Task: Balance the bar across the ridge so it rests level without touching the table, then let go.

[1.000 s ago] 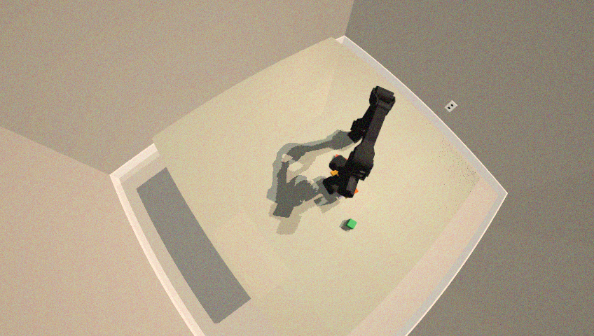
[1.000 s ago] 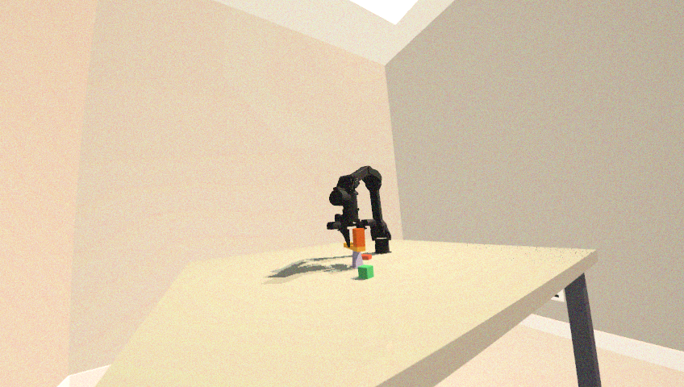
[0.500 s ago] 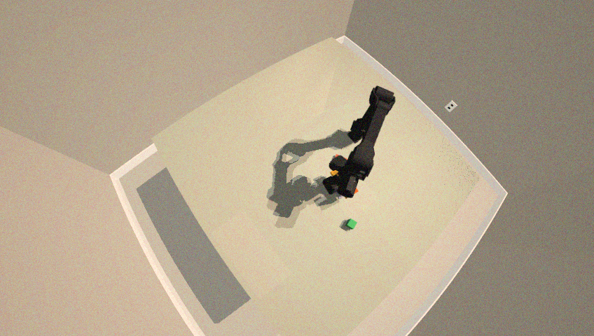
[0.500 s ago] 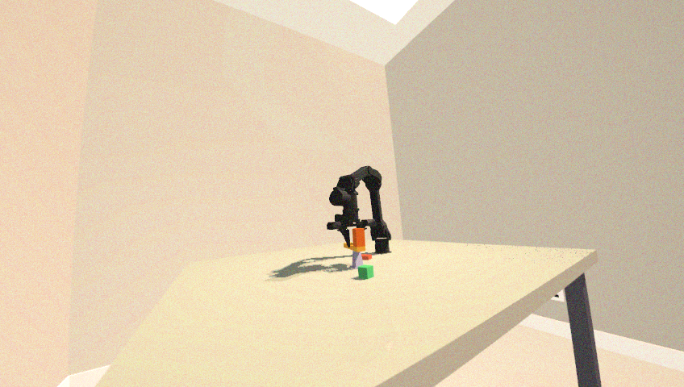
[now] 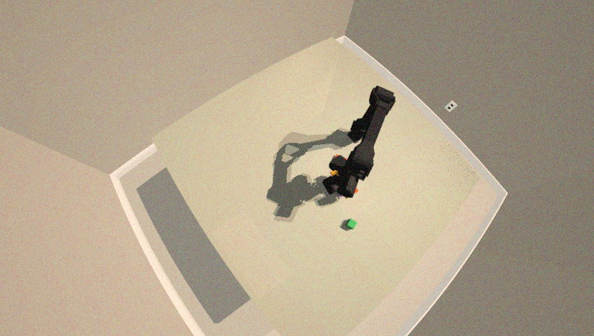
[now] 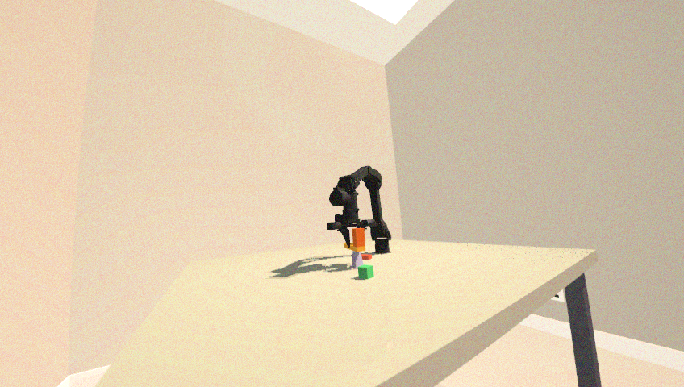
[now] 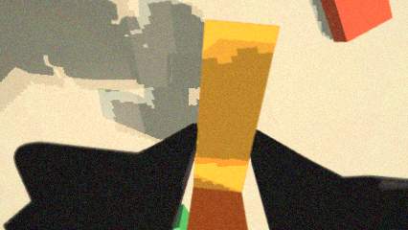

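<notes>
My gripper tip is now 100 mm past the flat red block, 80 mm to the left of it and 60 mm above it. The rest, counted from my gripper tip: green cube (70 mm ahead, 170 mm to the left, 50 mm below).
</notes>
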